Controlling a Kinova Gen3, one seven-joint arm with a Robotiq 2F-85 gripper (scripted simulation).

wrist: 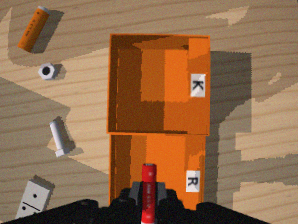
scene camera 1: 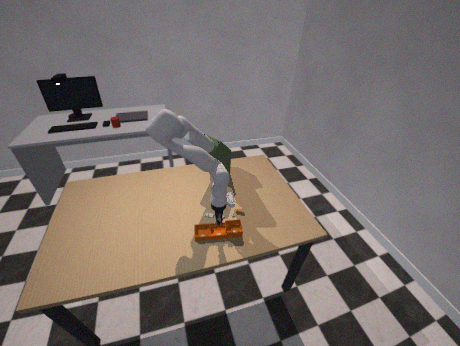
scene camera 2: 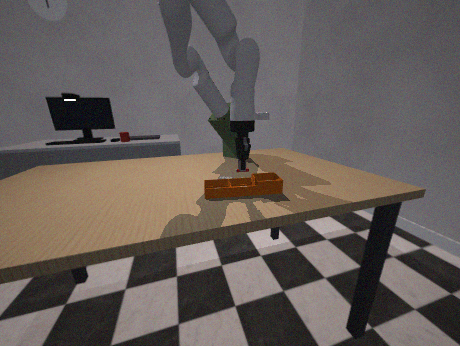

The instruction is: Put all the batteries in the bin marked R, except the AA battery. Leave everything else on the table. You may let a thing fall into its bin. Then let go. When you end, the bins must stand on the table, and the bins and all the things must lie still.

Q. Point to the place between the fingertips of my gripper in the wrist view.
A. At 148, 195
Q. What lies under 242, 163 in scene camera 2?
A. My gripper.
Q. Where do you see a white domino tile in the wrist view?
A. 36, 195
